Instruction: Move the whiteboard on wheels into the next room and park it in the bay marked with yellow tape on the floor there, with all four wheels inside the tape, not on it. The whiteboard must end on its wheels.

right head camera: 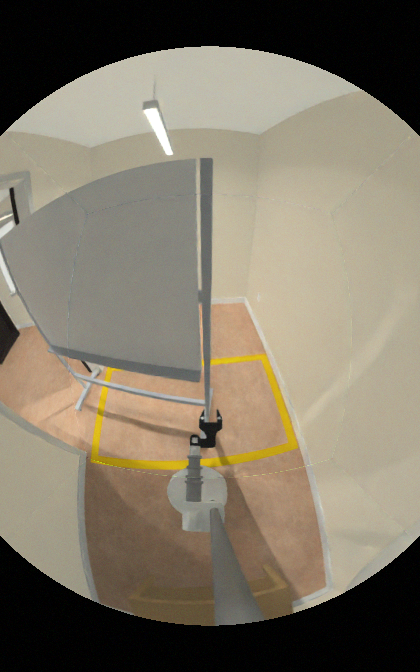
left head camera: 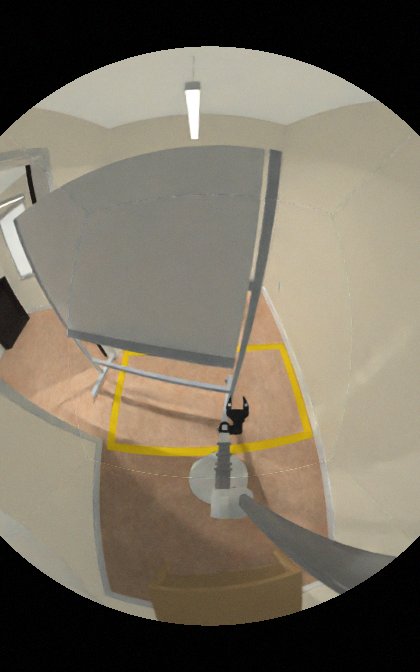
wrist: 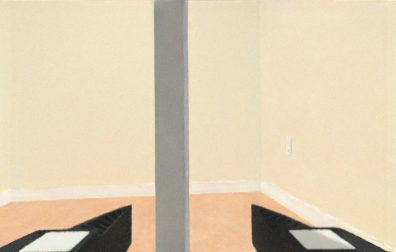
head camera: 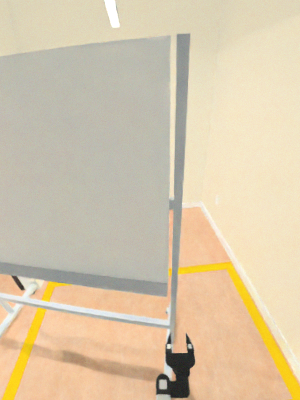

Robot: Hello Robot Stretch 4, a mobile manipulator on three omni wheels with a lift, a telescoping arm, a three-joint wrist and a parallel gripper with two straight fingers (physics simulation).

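Frame: origin at the robot's base, x right, y ahead, z up, level; millimetres.
Seen in the pictures: gripper, fingertip midpoint: [right head camera: 210, 408] [wrist: 191, 223] [head camera: 178, 333].
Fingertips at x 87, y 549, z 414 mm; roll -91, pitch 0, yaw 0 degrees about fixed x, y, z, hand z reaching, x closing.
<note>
Pixels of each thing's top centre, then the offset from my fingertips to it. "spot": a spot on its surface instead.
- grey whiteboard, surface spot: [head camera: 85, 160] spot: dx -324, dy +123, dz +923 mm
- left foot, top centre: [head camera: 12, 312] [right head camera: 86, 387] dx -1278, dy +258, dz -341 mm
- wall end, surface spot: [right head camera: 40, 440] spot: dx -1123, dy -459, dz +140 mm
The grey whiteboard [head camera: 85, 160] [left head camera: 165, 270] [right head camera: 125, 280] stands upright ahead and to the left. Its right post [head camera: 182, 125] [left head camera: 265, 215] [right head camera: 206, 225] [wrist: 170, 125] shows between the fingers in the wrist view, nearer the left one; whether it is between them or beyond is unclear. My gripper [head camera: 179, 337] [left head camera: 237, 400] [right head camera: 210, 413] [wrist: 191, 223] is open and holds nothing. The yellow tape [head camera: 257, 320] [left head camera: 170, 451] [right head camera: 150, 464] outlines the bay. The left foot [left head camera: 103, 377] [right head camera: 87, 391] lies outside its left strip; the right foot, partly hidden by my gripper and arm, is inside. The wheels are too small to tell.
A wall [head camera: 260, 175] [left head camera: 320, 300] [right head camera: 300, 300] runs close along the bay's right side. A wall end [left head camera: 50, 430] [right head camera: 40, 440] juts in at the near left. A dark panel [left head camera: 12, 312] is at the far left. A brown box-like thing [left head camera: 227, 597] is behind my base [left head camera: 200, 480].
</note>
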